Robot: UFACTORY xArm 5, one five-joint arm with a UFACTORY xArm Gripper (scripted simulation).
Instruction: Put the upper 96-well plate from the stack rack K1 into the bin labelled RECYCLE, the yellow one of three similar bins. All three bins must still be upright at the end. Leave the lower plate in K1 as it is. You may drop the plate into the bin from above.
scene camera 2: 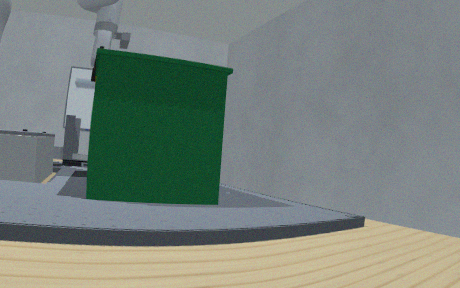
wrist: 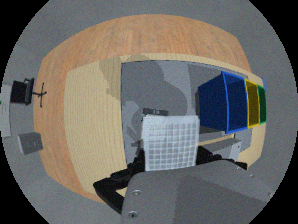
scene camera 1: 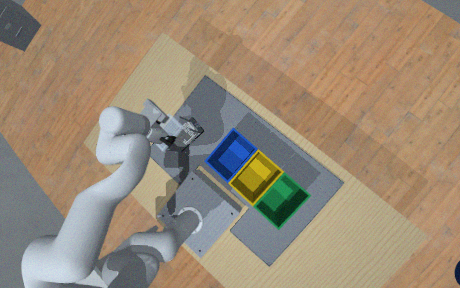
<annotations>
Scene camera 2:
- green bin: 156, 133
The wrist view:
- my gripper: 171, 157
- blue bin: 215, 112
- white 96-well plate: 186, 134
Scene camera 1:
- blue bin: 234, 151
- yellow bin: 259, 173
</annotations>
